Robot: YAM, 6 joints.
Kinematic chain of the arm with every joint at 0, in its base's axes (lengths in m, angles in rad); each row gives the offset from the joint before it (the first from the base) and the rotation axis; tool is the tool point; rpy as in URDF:
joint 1: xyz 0 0 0.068 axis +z
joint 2: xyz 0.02 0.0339 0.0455 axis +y
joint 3: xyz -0.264 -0.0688 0 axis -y
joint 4: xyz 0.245 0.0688 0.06 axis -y
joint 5: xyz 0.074 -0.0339 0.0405 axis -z
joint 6: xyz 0.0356 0 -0.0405 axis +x
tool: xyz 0 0 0 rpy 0 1.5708 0
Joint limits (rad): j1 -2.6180..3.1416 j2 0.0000..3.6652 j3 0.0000..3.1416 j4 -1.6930..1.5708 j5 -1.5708..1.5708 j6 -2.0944..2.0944
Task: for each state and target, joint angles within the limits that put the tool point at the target. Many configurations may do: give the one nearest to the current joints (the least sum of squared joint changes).
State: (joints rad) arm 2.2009 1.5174 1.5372 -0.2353 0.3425 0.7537
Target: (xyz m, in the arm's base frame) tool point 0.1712 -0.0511 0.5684
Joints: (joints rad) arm 2.7564 0.4296 1.7901 -0.2814 0.4968 0.7537
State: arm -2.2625 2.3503 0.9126 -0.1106 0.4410 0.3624
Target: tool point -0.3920 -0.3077 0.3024
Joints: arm -2.4472 2.0533 1.7149 0.1474 0.4168 0.3624
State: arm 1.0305 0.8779 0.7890 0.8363 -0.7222 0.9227
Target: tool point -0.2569 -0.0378 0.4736
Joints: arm 0.2444 0.1127 1.2839 1.0033 -0.7984 0.9227
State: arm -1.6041 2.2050 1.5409 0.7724 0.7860 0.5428
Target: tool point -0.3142 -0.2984 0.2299
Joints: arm -2.3181 1.9528 1.1824 0.7598 0.8894 0.5428
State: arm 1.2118 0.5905 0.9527 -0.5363 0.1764 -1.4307
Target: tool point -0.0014 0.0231 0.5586
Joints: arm 1.4180 0.6674 1.5122 -0.2783 -0.1381 -1.4307
